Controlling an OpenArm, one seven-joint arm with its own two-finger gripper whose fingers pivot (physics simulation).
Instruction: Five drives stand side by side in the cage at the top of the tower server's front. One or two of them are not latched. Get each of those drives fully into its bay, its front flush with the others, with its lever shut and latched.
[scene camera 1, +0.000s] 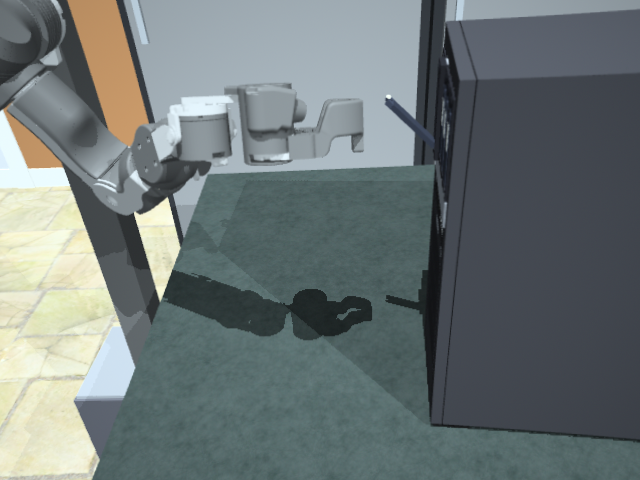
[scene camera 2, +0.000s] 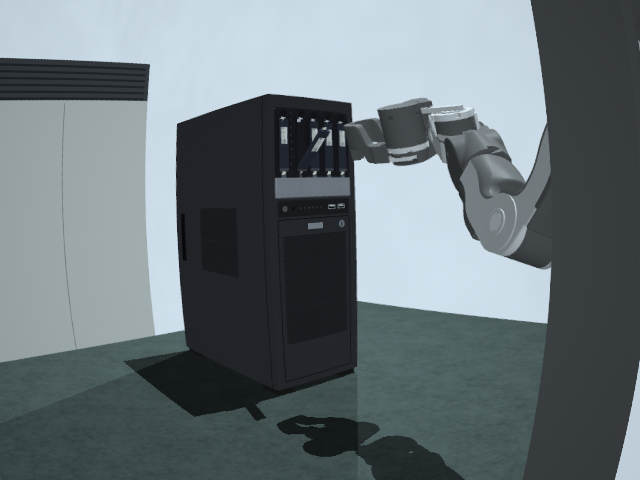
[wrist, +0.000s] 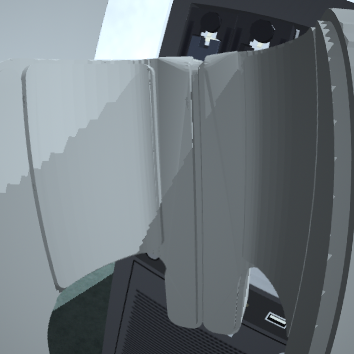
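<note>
The dark tower server (scene camera 1: 542, 232) (scene camera 2: 222, 310) stands with five drives in its top cage. The second drive from the left has its lever (scene camera 1: 410, 121) (scene camera 2: 314, 147) swung out, slanting up and away from the front. The levers of the leftmost drive (scene camera 2: 283, 147) (wrist: 203, 47), the fourth (scene camera 2: 328, 152) and the fifth (scene camera 2: 341, 149) stand upright against the front; the third is partly covered by the open lever. My gripper (scene camera 1: 357, 129) (scene camera 2: 352, 142) (wrist: 216, 198) is shut and empty, a short way in front of the open lever's tip, apart from it. In the wrist view the fingers hide that lever. Whether every drive is flush is too small to tell.
A silver strip (scene camera 2: 312, 188) and a control panel with USB ports (scene camera 2: 336, 206) lie below the cage. The tower stands on a green table top (scene camera 1: 289, 392) (scene camera 2: 439, 361). A dark post (scene camera 2: 578, 232) stands at the right in scene camera 2.
</note>
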